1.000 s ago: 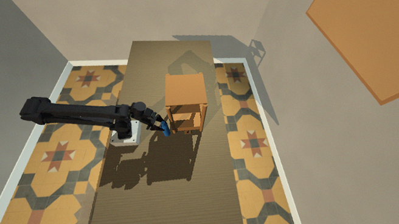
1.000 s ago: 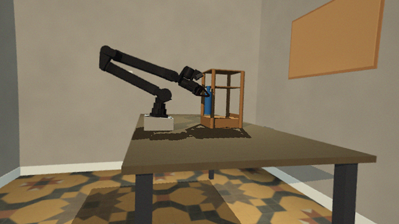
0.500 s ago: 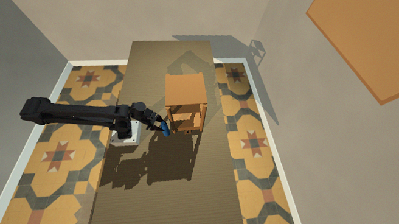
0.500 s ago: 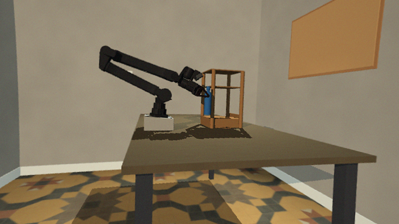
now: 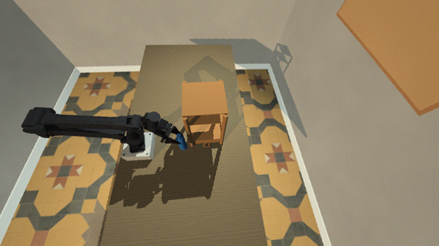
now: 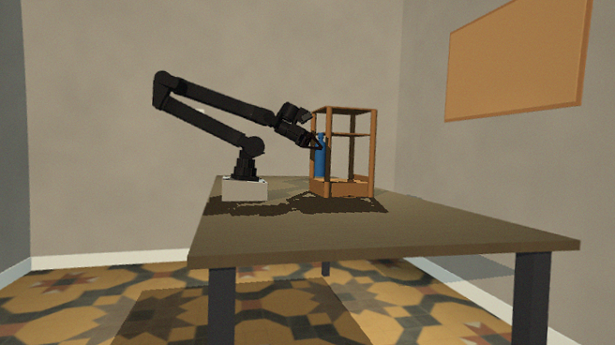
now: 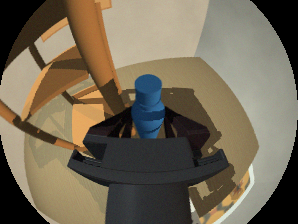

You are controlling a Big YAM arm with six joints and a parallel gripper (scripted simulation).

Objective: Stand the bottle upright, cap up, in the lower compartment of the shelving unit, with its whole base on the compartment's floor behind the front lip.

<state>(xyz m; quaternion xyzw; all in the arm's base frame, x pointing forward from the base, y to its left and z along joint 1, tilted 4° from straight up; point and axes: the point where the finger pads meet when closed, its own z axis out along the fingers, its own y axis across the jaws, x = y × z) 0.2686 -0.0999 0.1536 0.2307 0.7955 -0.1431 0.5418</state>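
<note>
Right now my hand is 17 cm short of the wooden shelving unit, 13 cm to the right of it and 2 cm above it. From my hand the other things lie so: blue bottle: right at my hand.
</note>
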